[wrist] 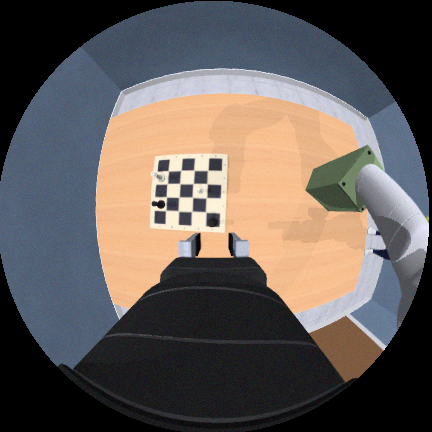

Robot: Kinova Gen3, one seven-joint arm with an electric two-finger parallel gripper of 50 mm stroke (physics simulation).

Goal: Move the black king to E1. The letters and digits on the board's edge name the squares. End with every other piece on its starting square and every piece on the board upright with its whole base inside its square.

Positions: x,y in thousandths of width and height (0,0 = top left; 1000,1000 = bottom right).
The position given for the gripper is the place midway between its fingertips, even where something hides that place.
Observation:
In view: the gripper (497,557) and a chessboard (429,485).

